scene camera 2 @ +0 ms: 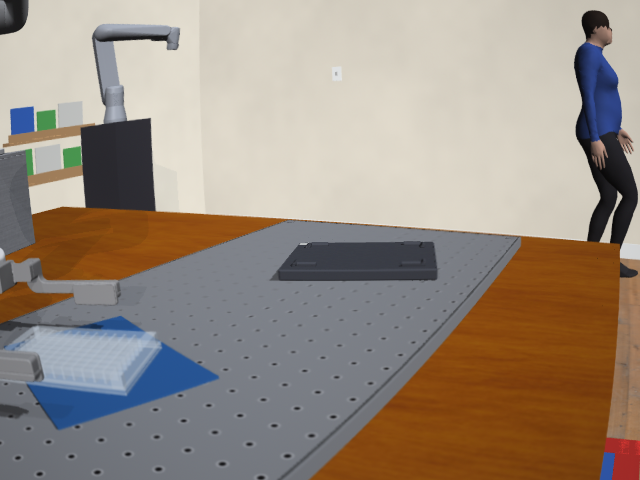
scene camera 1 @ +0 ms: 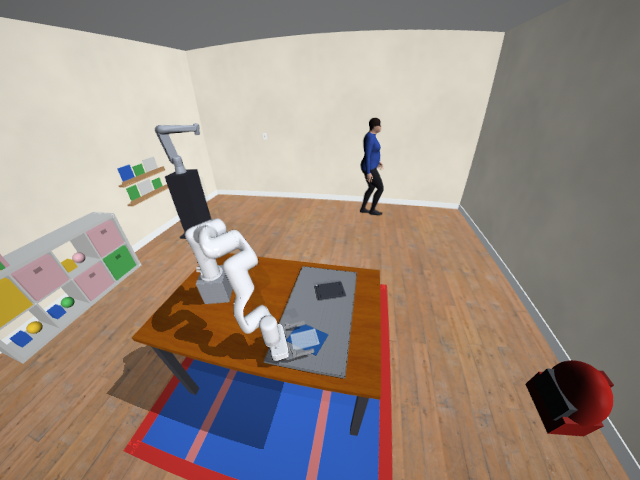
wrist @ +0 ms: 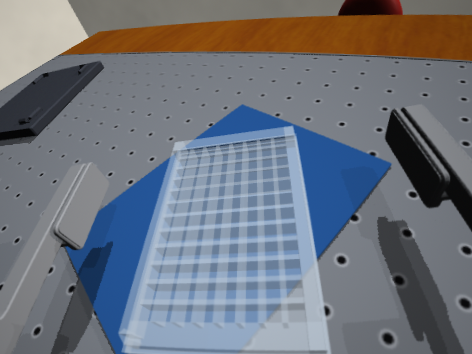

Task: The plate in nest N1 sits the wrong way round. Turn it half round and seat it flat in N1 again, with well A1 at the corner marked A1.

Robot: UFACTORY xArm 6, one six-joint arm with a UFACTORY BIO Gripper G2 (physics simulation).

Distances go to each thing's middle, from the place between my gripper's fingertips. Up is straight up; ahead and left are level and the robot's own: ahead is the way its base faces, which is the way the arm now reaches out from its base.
Now: the flat blue square [scene camera 2: 170, 372] 4 cm below my hand, 1 cm to the left of it and 1 cm behind it. Round my hand: clear well plate [wrist: 229, 254] (3 cm below, 2 cm behind).
